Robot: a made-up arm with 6 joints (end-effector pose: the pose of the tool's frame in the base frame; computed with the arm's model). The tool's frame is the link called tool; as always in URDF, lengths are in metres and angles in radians.
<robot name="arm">
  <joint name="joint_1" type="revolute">
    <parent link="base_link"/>
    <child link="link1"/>
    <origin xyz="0 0 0.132" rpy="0 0 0"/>
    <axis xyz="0 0 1"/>
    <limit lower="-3.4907" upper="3.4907" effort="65" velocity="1.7"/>
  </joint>
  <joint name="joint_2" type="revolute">
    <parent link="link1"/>
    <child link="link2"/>
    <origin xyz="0 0 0" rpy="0 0 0"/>
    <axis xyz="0 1 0"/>
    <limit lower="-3.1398" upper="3.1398" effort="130" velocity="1.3"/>
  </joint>
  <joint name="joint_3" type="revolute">
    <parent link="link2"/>
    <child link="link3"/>
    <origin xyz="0 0 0.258" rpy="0 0 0"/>
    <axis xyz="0 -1 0"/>
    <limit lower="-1.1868" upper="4.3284" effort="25" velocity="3"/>
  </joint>
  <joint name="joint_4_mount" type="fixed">
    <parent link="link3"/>
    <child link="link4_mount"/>
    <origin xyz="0 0 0" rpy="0 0 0"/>
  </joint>
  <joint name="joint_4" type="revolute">
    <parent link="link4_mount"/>
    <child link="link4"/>
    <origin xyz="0 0 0" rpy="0 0 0"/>
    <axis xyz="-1 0 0"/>
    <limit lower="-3.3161" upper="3.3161" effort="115" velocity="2.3"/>
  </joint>
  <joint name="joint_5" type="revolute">
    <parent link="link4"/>
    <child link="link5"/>
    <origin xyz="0.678 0 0" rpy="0 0 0"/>
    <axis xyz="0 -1 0"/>
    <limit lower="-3.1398" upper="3.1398" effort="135" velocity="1"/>
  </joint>
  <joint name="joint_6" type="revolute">
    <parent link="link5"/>
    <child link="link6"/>
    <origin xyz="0 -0.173 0" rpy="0 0 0"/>
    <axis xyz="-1 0 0"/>
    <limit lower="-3.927" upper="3.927" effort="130" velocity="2.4"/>
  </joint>
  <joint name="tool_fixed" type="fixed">
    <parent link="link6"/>
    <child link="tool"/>
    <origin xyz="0 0 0" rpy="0 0 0"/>
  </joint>
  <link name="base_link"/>
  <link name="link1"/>
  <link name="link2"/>
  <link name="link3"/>
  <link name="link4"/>
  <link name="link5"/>
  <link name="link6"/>
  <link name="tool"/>
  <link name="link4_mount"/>
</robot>
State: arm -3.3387 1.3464 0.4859 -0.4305 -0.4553 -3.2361
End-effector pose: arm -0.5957 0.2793 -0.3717 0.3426 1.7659 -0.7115
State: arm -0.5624 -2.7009 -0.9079 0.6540 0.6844 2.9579
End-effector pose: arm -0.3796 0.0769 0.5368 0.7191 -0.4262 1.9560
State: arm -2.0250 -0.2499 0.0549 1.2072 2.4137 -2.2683
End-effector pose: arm -0.2898 -0.4532 0.7397 0.2240 0.0491 0.4438
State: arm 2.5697 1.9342 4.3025 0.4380 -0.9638 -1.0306
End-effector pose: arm 0.3331 -0.0281 0.4614 2.2283 0.5584 1.9551
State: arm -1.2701 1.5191 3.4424 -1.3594 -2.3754 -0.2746
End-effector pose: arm 0.0193 -0.1849 0.8400 -0.0928 0.6893 -0.1488
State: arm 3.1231 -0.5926 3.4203 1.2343 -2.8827 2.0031
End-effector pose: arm 0.4566 0.0487 -0.2779 1.0173 -0.7669 2.2329
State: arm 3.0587 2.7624 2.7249 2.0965 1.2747 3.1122
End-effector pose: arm -0.7832 -0.0220 0.0164 1.4002 -1.1916 -1.8801
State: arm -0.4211 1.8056 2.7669 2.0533 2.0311 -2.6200
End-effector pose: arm 0.5014 -0.1366 0.7156 -0.1884 0.6650 0.9474
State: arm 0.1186 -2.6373 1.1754 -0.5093 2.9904 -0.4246
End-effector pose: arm -0.6852 -0.2338 -0.4494 -0.0262 -0.5377 0.0226
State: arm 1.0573 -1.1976 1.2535 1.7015 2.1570 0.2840
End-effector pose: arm -0.4481 -0.7486 0.5257 0.8817 1.9044 1.0925
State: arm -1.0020 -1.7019 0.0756 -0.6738 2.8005 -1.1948
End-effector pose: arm -0.2697 0.1709 0.7840 1.0397 1.3309 -1.3700
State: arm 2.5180 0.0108 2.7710 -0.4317 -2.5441 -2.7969
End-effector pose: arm 0.5785 -0.2226 0.7095 -0.6453 -2.8294 -1.1663
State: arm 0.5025 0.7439 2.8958 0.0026 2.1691 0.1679
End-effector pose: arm -0.0901 -0.2469 0.8883 -0.5990 1.8966 0.4923
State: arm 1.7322 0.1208 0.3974 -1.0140 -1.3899 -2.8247
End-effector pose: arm -0.0260 0.7287 0.4320 0.5176 2.4836 -1.1787
